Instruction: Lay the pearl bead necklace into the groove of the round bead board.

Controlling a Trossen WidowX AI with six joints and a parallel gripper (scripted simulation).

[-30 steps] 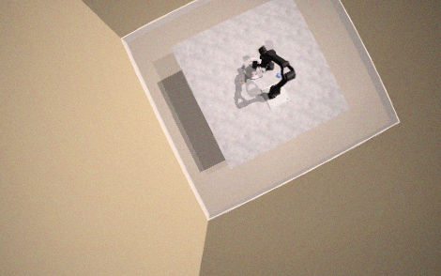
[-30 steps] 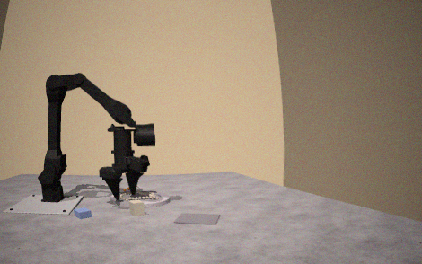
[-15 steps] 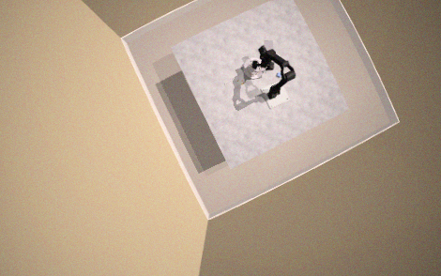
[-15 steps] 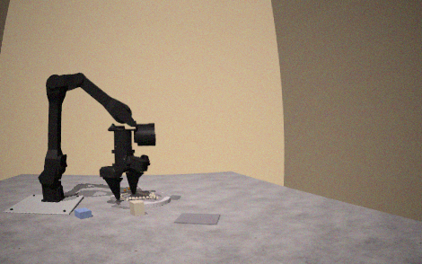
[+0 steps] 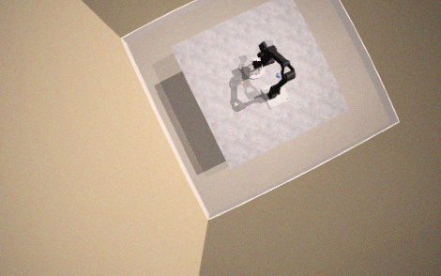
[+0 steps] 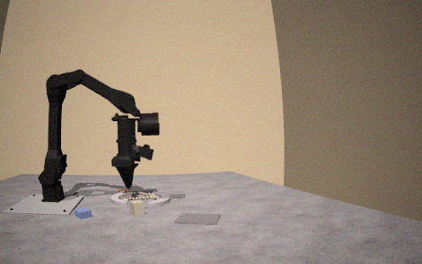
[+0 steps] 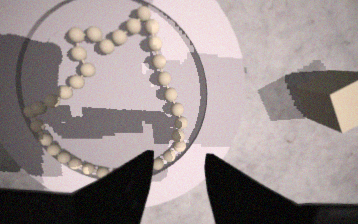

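Right now my gripper tip is 30 mm short of the round bead board, 50 mm to the right of it and 40 mm above it. Round my gripper tip: flat grey plate 180 mm ahead, 180 mm to the right, 50 mm below; then cream cube 30 mm ahead, 120 mm to the right, 30 mm below; then blue block 120 mm behind, 150 mm to the right, 40 mm below.
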